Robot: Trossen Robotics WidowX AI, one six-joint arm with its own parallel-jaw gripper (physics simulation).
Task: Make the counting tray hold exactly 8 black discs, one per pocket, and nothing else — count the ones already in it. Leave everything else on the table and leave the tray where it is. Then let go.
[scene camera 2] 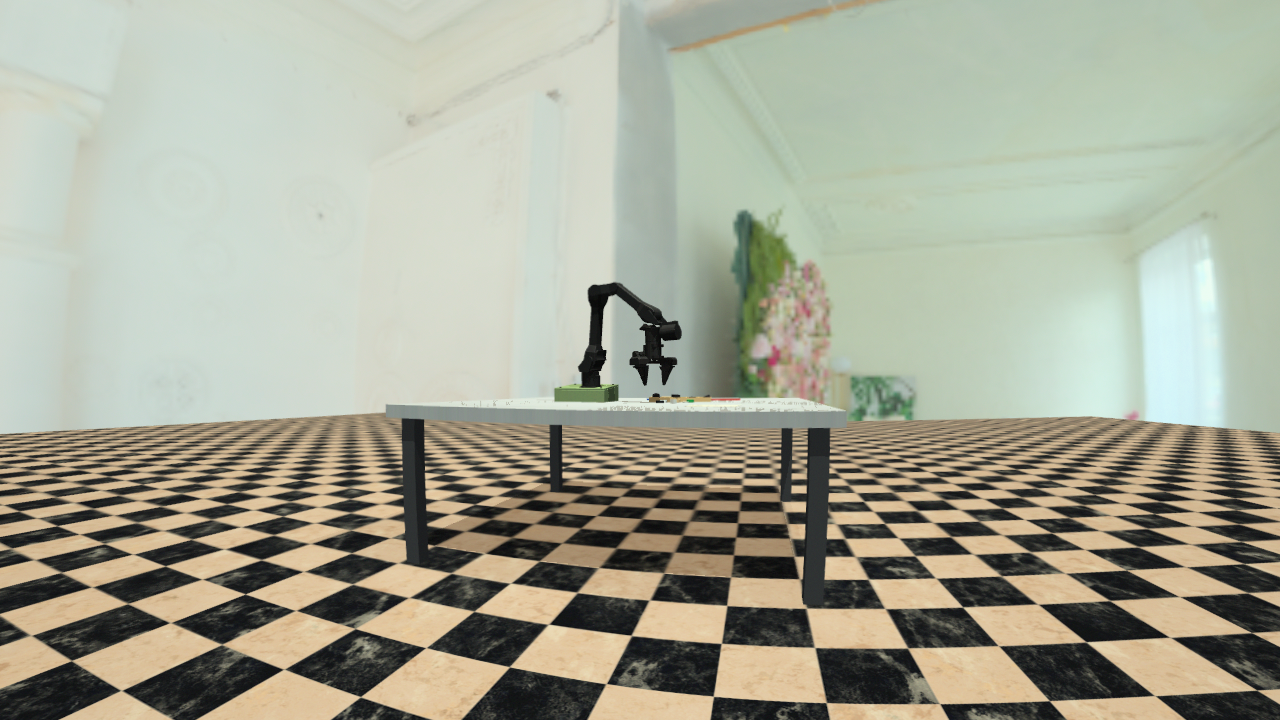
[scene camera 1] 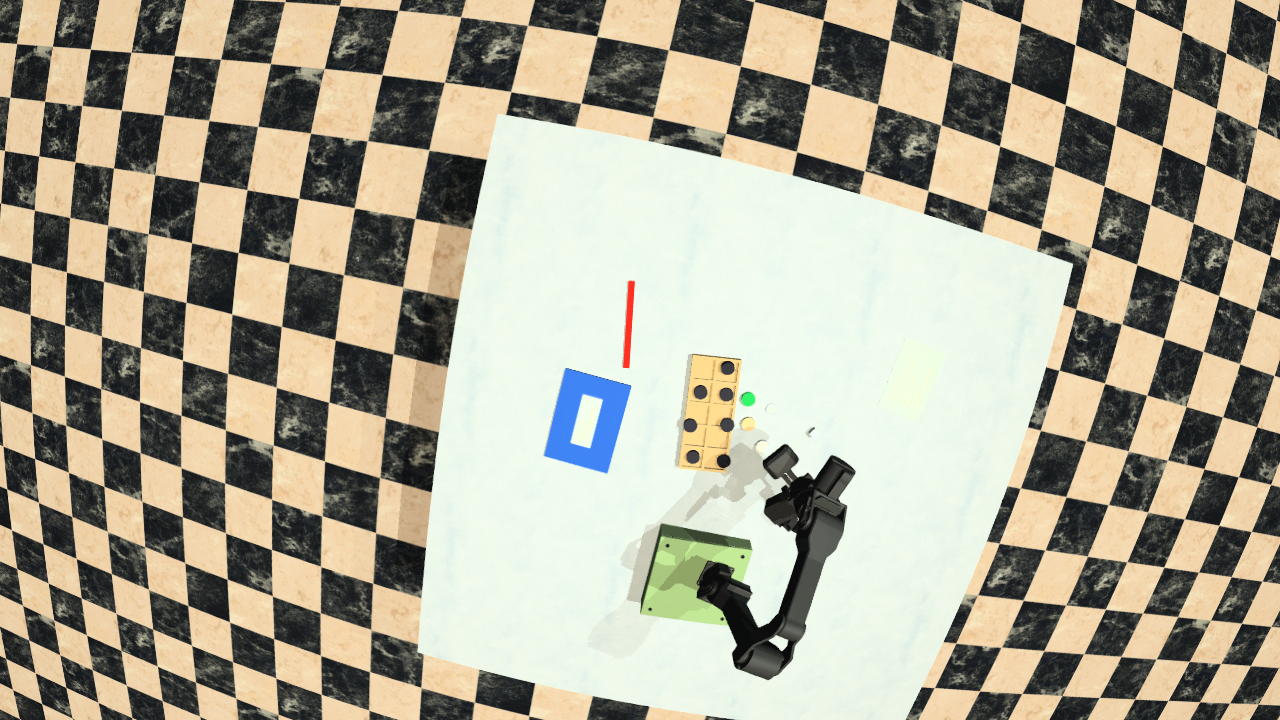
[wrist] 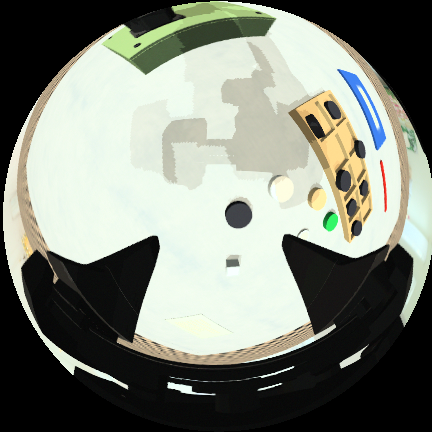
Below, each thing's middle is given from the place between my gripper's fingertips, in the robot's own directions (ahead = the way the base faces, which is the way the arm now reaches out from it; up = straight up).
Labels:
Now: hand 20 cm to the right of the tan counting tray (scene camera 1: 709, 439), 6 cm above it and 3 cm short of it.

